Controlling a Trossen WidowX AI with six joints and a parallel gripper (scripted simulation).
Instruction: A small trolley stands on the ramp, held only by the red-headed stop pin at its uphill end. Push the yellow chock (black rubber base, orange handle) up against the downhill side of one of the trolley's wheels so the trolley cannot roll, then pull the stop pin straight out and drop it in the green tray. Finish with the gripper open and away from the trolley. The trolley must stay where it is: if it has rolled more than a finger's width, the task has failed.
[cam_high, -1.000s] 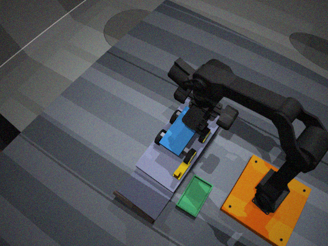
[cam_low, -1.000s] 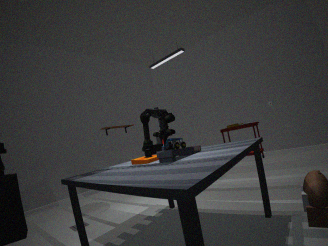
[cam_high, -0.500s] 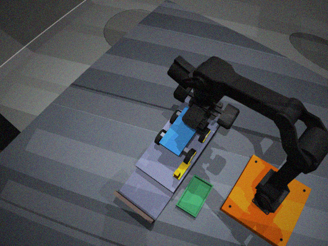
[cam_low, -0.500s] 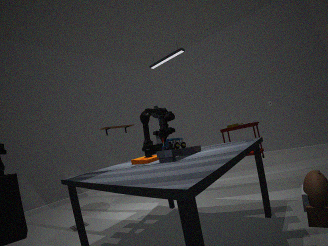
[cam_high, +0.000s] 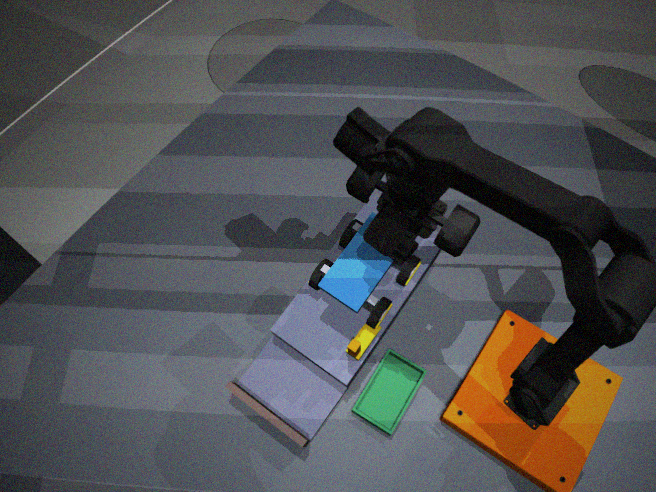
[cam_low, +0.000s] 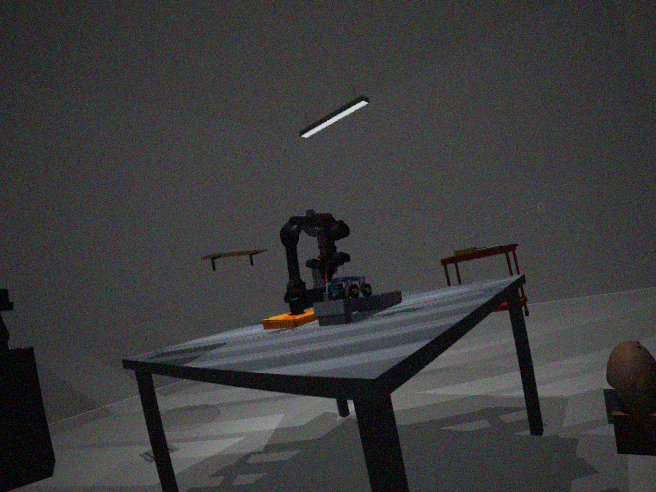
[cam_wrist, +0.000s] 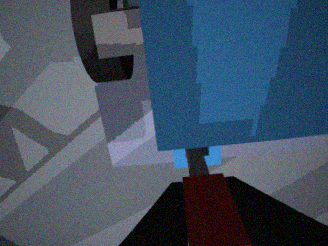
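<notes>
Right now the yellow chock is 7 cm behind my gripper tip, 17 cm to the left of it and 7 cm below it. Round my gripper tip: lilac ramp: 10 cm to the left, 11 cm below; then blue trolley: 9 cm to the left, 4 cm below; then red-headed stop pin: right at my gripper tip.
</notes>
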